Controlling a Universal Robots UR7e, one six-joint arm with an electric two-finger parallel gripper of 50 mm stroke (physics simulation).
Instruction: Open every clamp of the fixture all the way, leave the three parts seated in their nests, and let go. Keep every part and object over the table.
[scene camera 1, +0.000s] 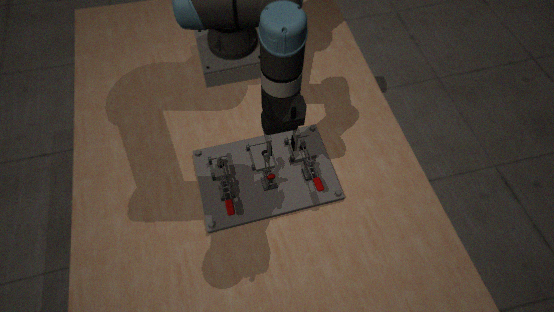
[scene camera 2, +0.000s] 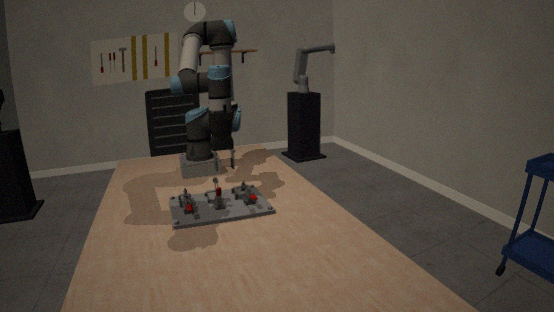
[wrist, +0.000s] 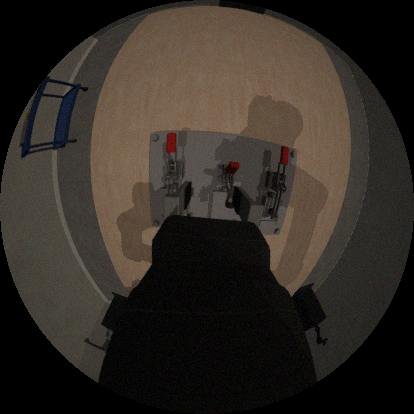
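Where they show: gripper, fingertip midpoint: (scene camera 1: 281, 149) (scene camera 2: 224, 169) (wrist: 211, 191); arm's base at its link origin: (scene camera 1: 233, 41) (scene camera 2: 201, 156).
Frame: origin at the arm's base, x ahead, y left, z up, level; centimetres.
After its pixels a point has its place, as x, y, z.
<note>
The grey fixture plate (scene camera 1: 250, 212) {53.0, -11.4, -5.4} (scene camera 2: 210, 217) {53.2, -9.4, -5.3} (wrist: 200, 145) {52.7, 1.0, -5.3} carries three clamps with red handles. The middle clamp's handle (scene camera 1: 271, 176) {49.4, -4.7, 2.9} (scene camera 2: 218, 192) {49.1, -4.8, 1.2} (wrist: 232, 167) {48.7, -4.5, 2.3} stands up and its arm is raised. The scene-left clamp's handle (scene camera 1: 229, 207) {52.1, -16.0, -0.7} (scene camera 2: 188, 207) {52.4, -16.2, -0.7} (wrist: 284, 155) {51.8, -15.7, -0.8} and the scene-right clamp's handle (scene camera 1: 318, 184) {53.5, 5.9, -0.5} (scene camera 2: 253, 197) {54.7, 5.5, -0.3} (wrist: 171, 142) {53.1, 5.9, -0.5} lie low toward the front, with their arms down over the nests. The parts are dark and hard to tell from their nests. My gripper (scene camera 1: 282, 142) {46.1, -1.1, 8.0} (scene camera 2: 224, 165) {46.1, -1.1, 8.0} (wrist: 211, 191) {46.1, -1.1, 8.0} is open and empty, above the plate's back area between the middle and scene-right clamps.
The plate lies on the wooden table (scene camera 1: 150, 270) {58.2, -36.7, -6.8} (scene camera 2: 250, 265) {80.9, -6.3, -6.8} (wrist: 210, 65) {76.4, -1.1, -6.8}. The robot's base (scene camera 1: 232, 72) {9.9, -3.3, -2.4} (scene camera 2: 200, 166) {9.9, -2.7, -1.9} stands behind it. A blue cart (scene camera 2: 535, 250) (wrist: 64, 117) stands on the floor beyond the table's side. The raised middle arm stands close to the gripper's space.
</note>
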